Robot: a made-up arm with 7 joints. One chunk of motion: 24 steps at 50 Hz.
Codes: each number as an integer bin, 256 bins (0 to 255) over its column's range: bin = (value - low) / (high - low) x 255, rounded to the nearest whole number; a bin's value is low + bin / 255 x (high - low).
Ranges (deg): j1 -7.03..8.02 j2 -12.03..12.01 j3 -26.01..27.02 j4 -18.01..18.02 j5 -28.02..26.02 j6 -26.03..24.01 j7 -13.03..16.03
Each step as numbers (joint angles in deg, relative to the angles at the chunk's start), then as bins.
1 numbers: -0.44 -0.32 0.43 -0.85 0.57 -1.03 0.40
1 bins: 112 124 127 121 135 127 118
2 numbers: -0.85 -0.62 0.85 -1.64 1.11 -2.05 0.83
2 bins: 105 121 129 116 137 122 122
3 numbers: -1.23 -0.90 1.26 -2.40 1.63 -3.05 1.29
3 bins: 98 118 131 110 140 117 126
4 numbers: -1.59 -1.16 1.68 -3.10 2.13 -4.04 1.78
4 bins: 92 115 133 106 142 112 130
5 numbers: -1.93 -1.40 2.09 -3.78 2.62 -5.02 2.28
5 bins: 86 113 135 101 145 107 134
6 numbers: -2.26 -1.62 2.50 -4.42 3.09 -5.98 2.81
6 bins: 81 110 137 96 147 102 139
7 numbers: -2.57 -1.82 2.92 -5.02 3.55 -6.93 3.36
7 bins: 76 108 139 92 149 97 144
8 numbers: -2.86 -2.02 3.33 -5.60 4.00 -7.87 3.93
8 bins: 71 106 141 88 151 93 149
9 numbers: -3.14 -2.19 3.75 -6.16 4.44 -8.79 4.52
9 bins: 66 104 143 84 153 88 154
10 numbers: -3.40 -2.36 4.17 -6.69 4.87 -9.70 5.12
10 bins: 62 103 145 80 155 83 159
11 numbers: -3.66 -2.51 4.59 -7.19 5.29 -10.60 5.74
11 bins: 57 101 147 77 157 79 165
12 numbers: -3.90 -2.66 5.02 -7.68 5.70 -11.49 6.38
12 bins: 53 99 149 73 159 74 170
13 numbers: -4.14 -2.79 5.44 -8.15 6.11 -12.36 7.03
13 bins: 49 98 151 70 161 70 176
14 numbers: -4.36 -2.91 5.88 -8.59 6.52 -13.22 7.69
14 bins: 45 97 153 67 163 65 182
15 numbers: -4.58 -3.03 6.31 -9.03 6.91 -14.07 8.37
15 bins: 42 95 155 64 165 61 188
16 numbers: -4.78 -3.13 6.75 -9.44 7.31 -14.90 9.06
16 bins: 38 94 158 61 167 57 194
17 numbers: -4.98 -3.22 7.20 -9.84 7.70 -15.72 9.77
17 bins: 35 93 160 58 169 53 200
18 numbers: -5.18 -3.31 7.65 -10.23 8.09 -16.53 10.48
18 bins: 31 92 162 55 170 48 206
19 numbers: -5.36 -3.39 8.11 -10.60 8.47 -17.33 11.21
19 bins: 28 92 164 52 172 44 213
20 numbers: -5.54 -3.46 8.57 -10.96 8.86 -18.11 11.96
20 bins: 25 91 166 50 174 40 219
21 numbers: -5.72 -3.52 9.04 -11.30 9.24 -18.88 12.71
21 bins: 22 90 169 47 176 36 226
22 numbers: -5.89 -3.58 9.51 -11.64 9.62 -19.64 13.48
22 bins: 19 90 171 45 178 33 233
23 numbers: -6.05 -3.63 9.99 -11.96 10.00 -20.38 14.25
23 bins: 17 89 173 43 179 29 239
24 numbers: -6.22 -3.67 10.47 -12.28 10.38 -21.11 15.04
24 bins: 14 89 175 41 181 25 246
